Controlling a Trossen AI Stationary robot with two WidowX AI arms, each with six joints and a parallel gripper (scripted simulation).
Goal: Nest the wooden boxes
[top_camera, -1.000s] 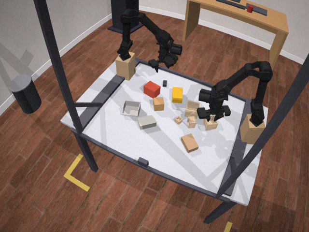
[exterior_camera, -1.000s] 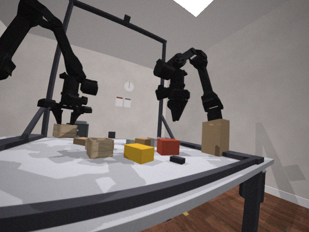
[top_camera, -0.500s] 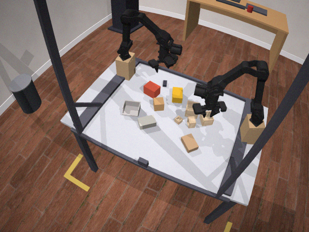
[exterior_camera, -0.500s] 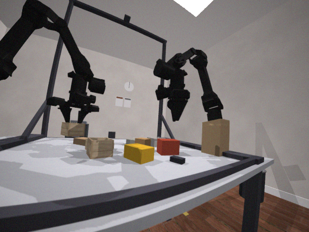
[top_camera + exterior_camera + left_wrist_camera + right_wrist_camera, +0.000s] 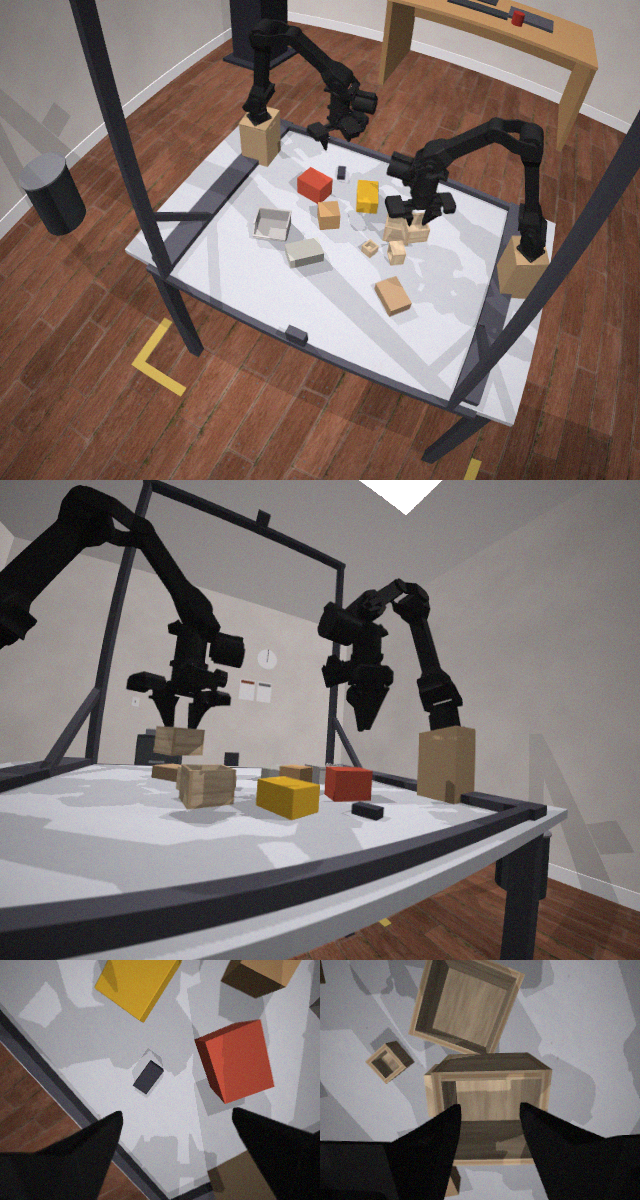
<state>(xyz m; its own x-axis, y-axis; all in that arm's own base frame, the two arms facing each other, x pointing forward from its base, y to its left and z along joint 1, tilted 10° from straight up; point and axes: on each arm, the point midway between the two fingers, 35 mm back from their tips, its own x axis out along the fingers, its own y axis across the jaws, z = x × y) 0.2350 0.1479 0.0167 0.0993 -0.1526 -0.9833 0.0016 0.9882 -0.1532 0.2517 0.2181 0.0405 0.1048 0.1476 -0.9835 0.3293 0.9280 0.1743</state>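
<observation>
Right now my left hand is 16 cm past the tan cube, 8 cm to the left of it and 15 cm above it. From my left hand the other things lie so: red block 9 cm behind, 2 cm to the left, 15 cm below; white tray 29 cm behind, 3 cm to the left, 16 cm below; black block 4 cm ahead, 17 cm below.
</observation>
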